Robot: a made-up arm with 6 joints.
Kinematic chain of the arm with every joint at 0, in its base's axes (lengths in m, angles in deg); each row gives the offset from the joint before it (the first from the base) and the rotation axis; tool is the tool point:
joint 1: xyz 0 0 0.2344 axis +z
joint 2: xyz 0 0 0 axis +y
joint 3: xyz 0 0 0.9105 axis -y
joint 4: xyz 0 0 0 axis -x
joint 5: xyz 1.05 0 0 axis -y
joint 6: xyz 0 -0.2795 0 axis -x
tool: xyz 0 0 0
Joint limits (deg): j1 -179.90..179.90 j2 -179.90..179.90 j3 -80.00..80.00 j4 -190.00..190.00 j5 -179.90..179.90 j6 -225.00..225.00
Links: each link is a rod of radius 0.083 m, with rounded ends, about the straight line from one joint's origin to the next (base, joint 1, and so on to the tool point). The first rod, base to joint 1, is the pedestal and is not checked.
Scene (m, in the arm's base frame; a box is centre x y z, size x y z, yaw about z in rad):
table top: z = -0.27
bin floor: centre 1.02 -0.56 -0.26 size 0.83 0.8 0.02 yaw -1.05
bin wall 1: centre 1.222 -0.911 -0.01 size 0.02 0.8 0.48 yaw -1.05
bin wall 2: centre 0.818 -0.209 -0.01 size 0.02 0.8 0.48 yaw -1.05
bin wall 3: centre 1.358 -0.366 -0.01 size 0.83 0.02 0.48 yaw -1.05
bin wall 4: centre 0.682 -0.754 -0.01 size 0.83 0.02 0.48 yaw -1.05
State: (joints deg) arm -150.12 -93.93 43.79 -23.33 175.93 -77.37
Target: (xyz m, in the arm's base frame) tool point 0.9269 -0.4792 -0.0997
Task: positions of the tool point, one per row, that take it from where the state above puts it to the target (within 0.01 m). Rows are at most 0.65 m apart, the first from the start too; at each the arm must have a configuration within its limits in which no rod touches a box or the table.
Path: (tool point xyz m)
1: 0.7745 1.0562 1.3729
2: 0.2878 0.8466 1.6572
3: -0.0716 0.4422 1.7920
4: -0.2260 -0.0590 1.7732
5: -0.1592 -0.5358 1.6135
6: 0.0822 -0.8814 1.3394
7: 0.4072 -1.0303 0.9885
8: 0.7093 -0.9755 0.6034
9: 0.8986 -0.7642 0.2278
10: 0.9270 -0.4793 -0.0996

